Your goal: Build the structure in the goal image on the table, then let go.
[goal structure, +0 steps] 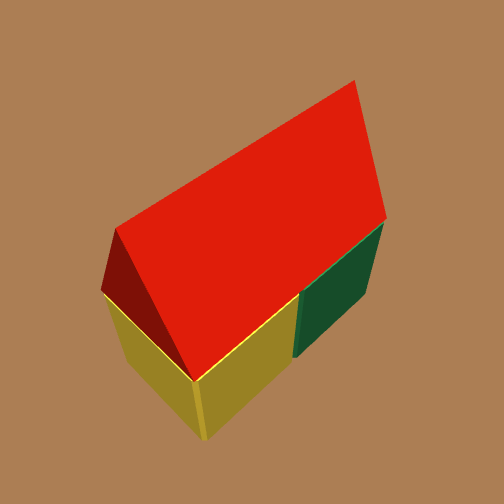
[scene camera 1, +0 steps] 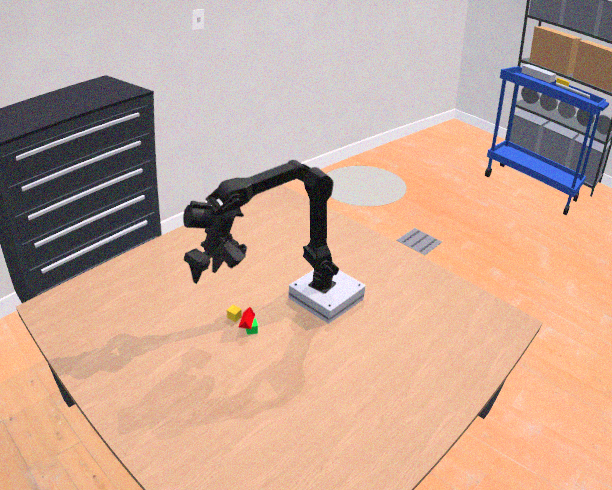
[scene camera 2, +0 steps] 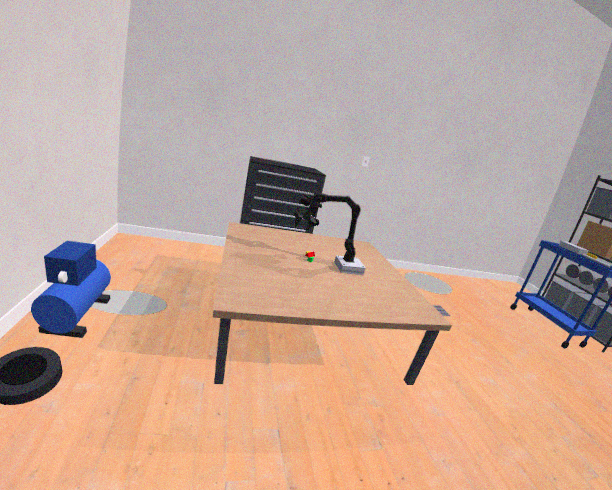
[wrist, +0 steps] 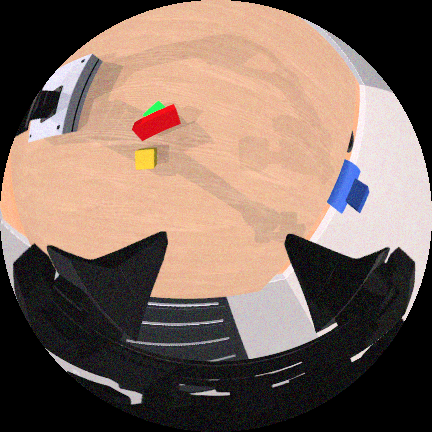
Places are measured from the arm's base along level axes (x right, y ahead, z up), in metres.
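Pixels of known places: gripper, between the fingertips: (scene camera 1: 204,277) (scene camera 2: 300,228) (wrist: 228,239); arm's base, origin of its link: (scene camera 1: 322,284) (scene camera 2: 348,260).
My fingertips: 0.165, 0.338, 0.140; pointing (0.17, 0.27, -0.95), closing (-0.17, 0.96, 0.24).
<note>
For each thing: its middle in the pictures, then the offset to it from my fingertips, as dx, dy, dz. Level surfaces: height alone.
- yellow cube, middle of its body: (wrist: 146,157) (scene camera 1: 234,313) -0.018, -0.093, -0.179
- green block, middle of its body: (wrist: 157,114) (scene camera 1: 251,326) (scene camera 2: 310,258) -0.096, -0.083, -0.179
- longer red block, middle of its body: (wrist: 156,123) (scene camera 1: 245,318) (scene camera 2: 309,254) -0.078, -0.078, -0.156
- wooden table, height of its surface: dz -0.195
A yellow cube (scene camera 1: 233,312) (wrist: 145,159) stands on the table, apart from the other two blocks; in scene camera 2 it is mostly hidden. A green block (scene camera 1: 252,329) (scene camera 2: 310,259) (wrist: 156,107) is on the table, partly covered by a longer red block (scene camera 1: 247,318) (scene camera 2: 310,254) (wrist: 156,122). The red block looks slanted in scene camera 1 and overlaps the green one; how they touch is hidden. My gripper (scene camera 1: 206,275) (scene camera 2: 307,222) (wrist: 228,239) is open and empty, high above the table on the drawer cabinet's side of the blocks.
The arm's pale base (scene camera 1: 326,295) (scene camera 2: 349,264) (wrist: 60,105) is on the wooden table (scene camera 1: 408,377) (scene camera 2: 326,296) near the blocks. A dark drawer cabinet (scene camera 1: 81,178) (scene camera 2: 283,193) stands behind the table. A blue cart and a blue compressor (scene camera 2: 71,285) stand away from the table.
</note>
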